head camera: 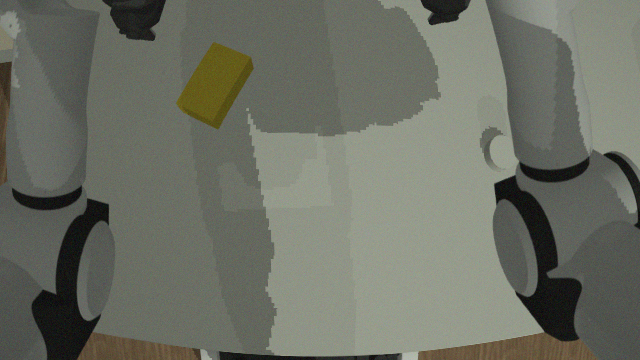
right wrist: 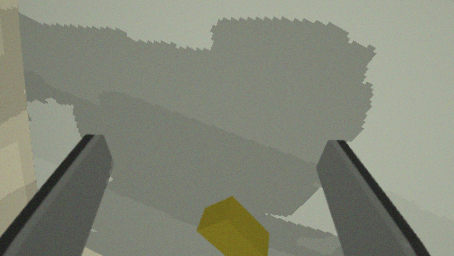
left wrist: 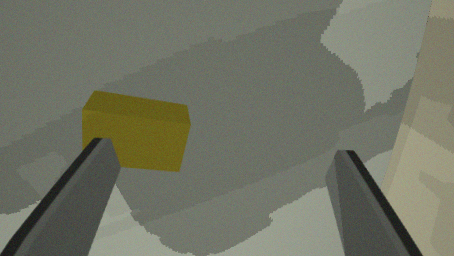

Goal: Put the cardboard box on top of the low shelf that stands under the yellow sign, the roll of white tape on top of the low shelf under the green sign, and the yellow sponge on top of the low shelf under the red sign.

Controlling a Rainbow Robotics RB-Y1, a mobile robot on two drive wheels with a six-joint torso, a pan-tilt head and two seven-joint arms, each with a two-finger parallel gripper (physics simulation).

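Places are measured from the robot's base along level axes (x back, y left, z down), in centimetres.
Pixels of known places: left gripper, between the fingertips: (left wrist: 223, 159); right gripper, between the fingertips: (right wrist: 217, 152).
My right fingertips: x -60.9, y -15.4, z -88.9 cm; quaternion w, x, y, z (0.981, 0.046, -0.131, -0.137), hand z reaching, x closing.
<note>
Ahead of a thing's pixels: the offset from my right fingertips to its top centre. Level surfaces: height alone.
The yellow sponge @(dx +7.7, dy +26.0, dz +12.2 cm) (head camera: 215, 85) (left wrist: 145, 142) (right wrist: 235, 230) lies flat on the white table, at an angle. The roll of white tape @(dx +18.8, dy -14.0, dz +14.3 cm) (head camera: 501, 151) lies on the table, partly hidden behind the right forearm. My left gripper (head camera: 141, 35) (left wrist: 223, 159) is open and empty above the table; in its wrist view one finger overlaps part of the sponge. My right gripper (head camera: 444, 20) (right wrist: 217, 152) is open and empty, with the sponge low between its fingers in the picture but apart from them. The cardboard box, the low shelves and the signs do not show.
The white table @(dz +16.7 cm) (head camera: 400, 225) fills most of the head view, with arm shadows across it. Wooden floor @(dz +88.7 cm) (head camera: 140, 345) shows past its near edge. A beige wall (left wrist: 425, 100) (right wrist: 10, 100) shows beyond the table in both wrist views.
</note>
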